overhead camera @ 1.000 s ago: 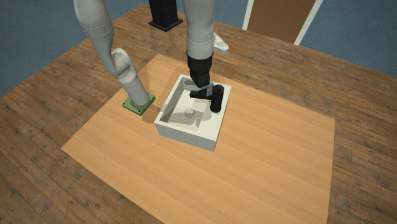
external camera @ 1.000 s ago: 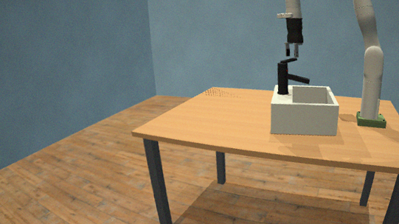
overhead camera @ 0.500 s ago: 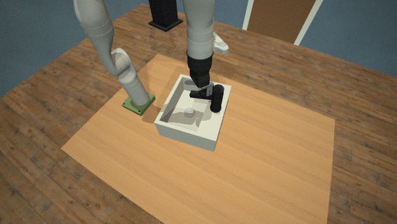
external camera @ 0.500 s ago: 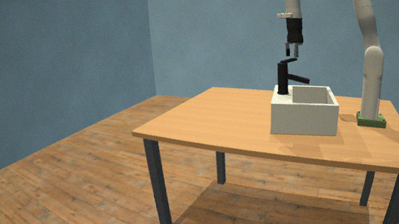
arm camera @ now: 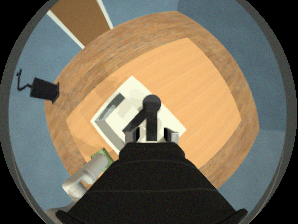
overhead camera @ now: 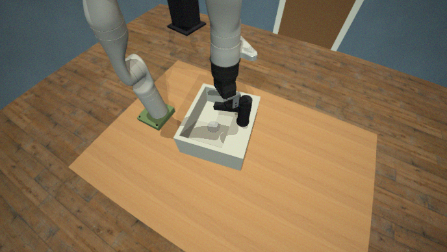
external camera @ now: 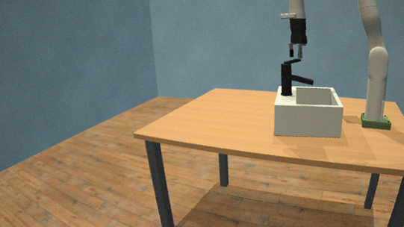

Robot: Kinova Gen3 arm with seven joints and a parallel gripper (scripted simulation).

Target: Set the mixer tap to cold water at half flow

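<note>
The lever lies 1 cm ahead of my hand, 2 cm to the left of it and 3 cm below it. From my hand the other things lie so: black mixer tap: 1 cm ahead, 4 cm to the left, 8 cm below; white basin: 8 cm behind, 2 cm to the left, 27 cm below.
</note>
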